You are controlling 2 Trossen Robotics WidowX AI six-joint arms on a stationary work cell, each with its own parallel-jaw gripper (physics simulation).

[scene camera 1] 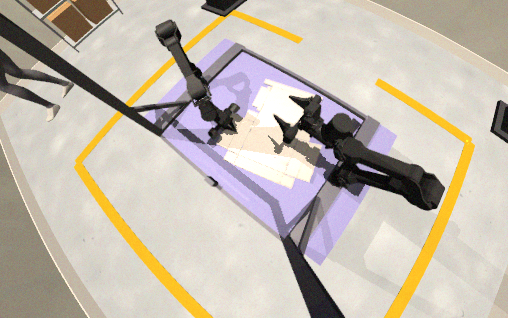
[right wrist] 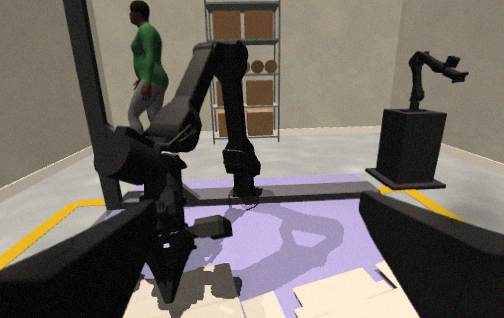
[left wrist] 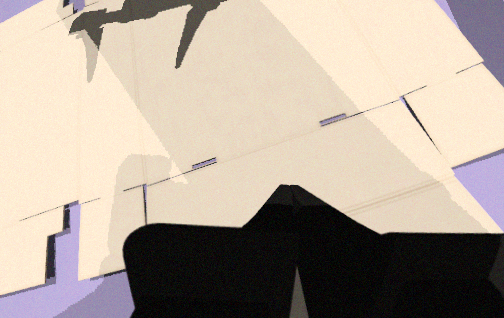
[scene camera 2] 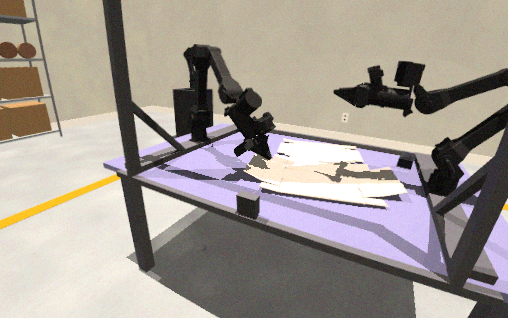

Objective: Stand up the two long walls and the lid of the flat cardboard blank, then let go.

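Pixels of known places: left gripper, between the fingertips: (scene camera 1: 236, 131) (right wrist: 169, 303) (left wrist: 287, 194) (scene camera 2: 270, 159); right gripper, between the fingertips: (scene camera 1: 281, 105) (right wrist: 259, 205) (scene camera 2: 336, 90); left arm's base, origin of its link: (right wrist: 244, 192) (scene camera 2: 198, 140); right arm's base, origin of its link: (scene camera 1: 338, 178) (scene camera 2: 440, 190).
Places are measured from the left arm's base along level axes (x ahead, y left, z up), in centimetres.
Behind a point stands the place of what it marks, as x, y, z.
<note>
The cream cardboard blank (scene camera 1: 252, 137) @(46.7, -7.4, -1.7) (scene camera 2: 310, 176) @(53.0, -7.2, -1.7) (left wrist: 240, 95) @(48.6, -7.6, -1.8) (right wrist: 340, 295) @(36.9, 13.9, -1.0) lies flat or nearly flat on the lavender table, with its long walls and lid folded out. Its near long strip looks slightly raised at the edges in scene camera 2. My left gripper (scene camera 1: 235, 131) @(39.9, -10.9, 2.9) (scene camera 2: 270, 158) @(39.9, -10.9, 2.9) (left wrist: 287, 194) @(39.9, -10.9, 2.9) (right wrist: 169, 300) @(39.9, -10.9, 2.9) is shut and empty, pointing down over the end flap at the left of the blank; contact is unclear. My right gripper (scene camera 1: 283, 107) @(56.1, 0.1, 25.8) (scene camera 2: 335, 92) @(56.1, 0.1, 25.8) (right wrist: 259, 205) @(56.1, 0.1, 25.8) is open and empty, level and well above the blank. Its shadow falls across the middle panel.
A dark frame with posts (scene camera 2: 120, 75) @(4.0, -36.7, 28.9) surrounds the table (scene camera 2: 300, 220) @(57.7, -32.5, -1.9). Small black blocks (scene camera 2: 248, 205) @(46.5, -38.0, 1.7) (scene camera 2: 405, 160) @(82.6, 20.0, 1.2) sit at its edges. A person in green (right wrist: 150, 55) stands beyond the left arm. Another arm on a black pedestal (right wrist: 411, 145) stands farther back.
</note>
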